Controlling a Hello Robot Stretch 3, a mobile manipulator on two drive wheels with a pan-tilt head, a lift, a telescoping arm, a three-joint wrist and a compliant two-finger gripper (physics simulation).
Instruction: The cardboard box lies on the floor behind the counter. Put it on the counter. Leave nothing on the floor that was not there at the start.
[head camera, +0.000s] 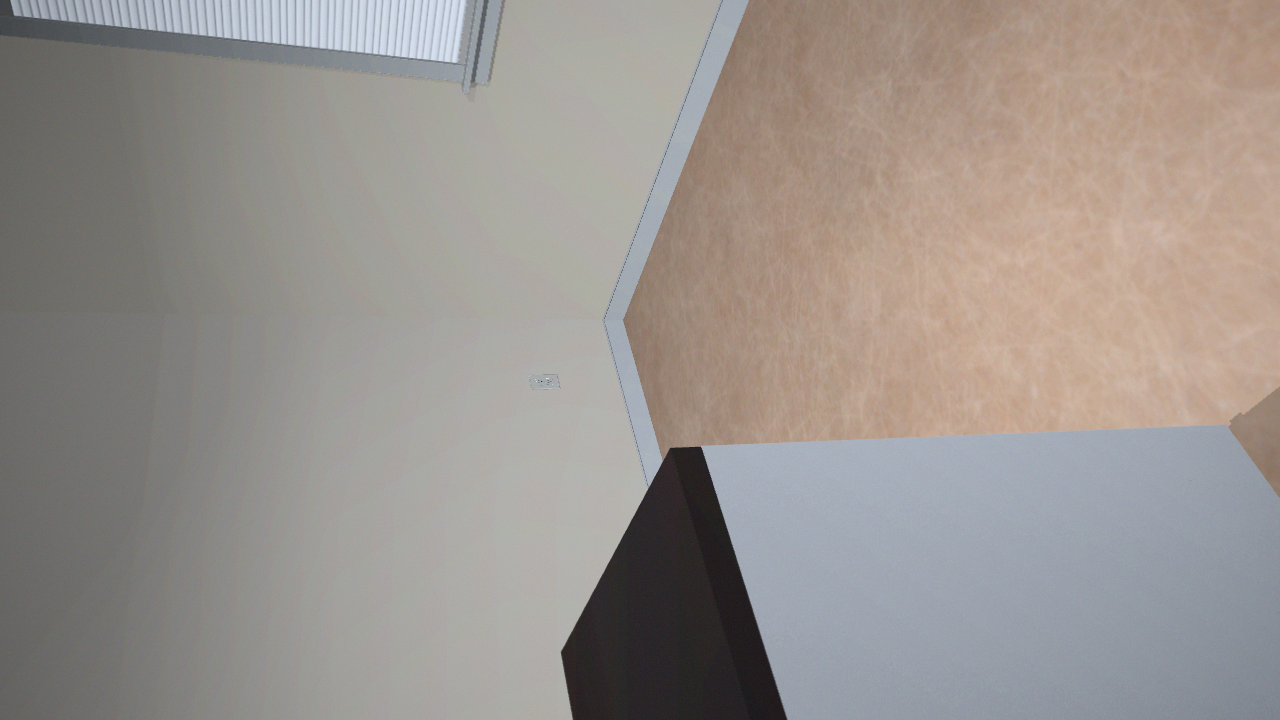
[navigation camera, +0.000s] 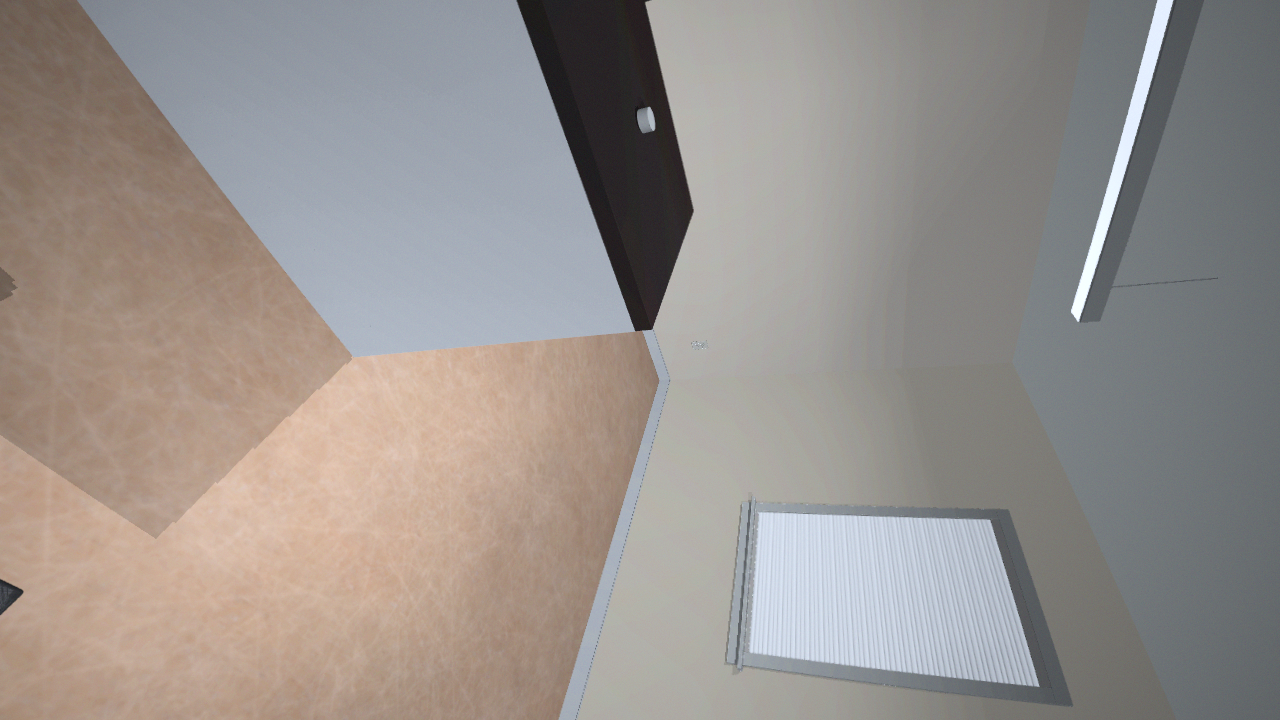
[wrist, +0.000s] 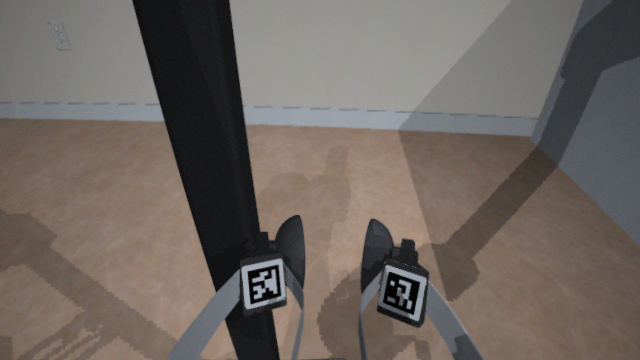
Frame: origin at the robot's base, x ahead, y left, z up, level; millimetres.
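Where they show: gripper, fingertip midpoint: (wrist: 334, 242).
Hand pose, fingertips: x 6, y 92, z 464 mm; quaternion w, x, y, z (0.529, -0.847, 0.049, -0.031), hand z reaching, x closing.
Observation:
After its pixels a point has its place.
The counter (head camera: 984, 573) @[x 793, y -465, z 565 mm] (navigation camera: 384, 179) @[x 824, y -229, z 463 mm] has a pale blue-grey side panel and a dark top. It fills the lower right of the head view and the upper left of the navigation view; both views are turned sideways. The cardboard box does not show in any current view. The floor behind the counter is hidden by the counter. My gripper (wrist: 334, 242) @[x 6, y 92, z 464 mm] is open in the wrist view, its two dark fingertips apart above the brown floor, with nothing between them.
A white cylinder (navigation camera: 646, 120) @[x 1096, y -344, z 930 mm] stands on the counter top. The black mast (wrist: 200, 130) @[x -67, y 116, z 526 mm] rises left of the fingers. A blue-grey upright surface (wrist: 605, 115) @[x 960, y 806, z 251 mm] is at the right. A small dark piece (navigation camera: 7, 595) shows at the navigation view's left edge. Walls meet in a corner beyond the counter.

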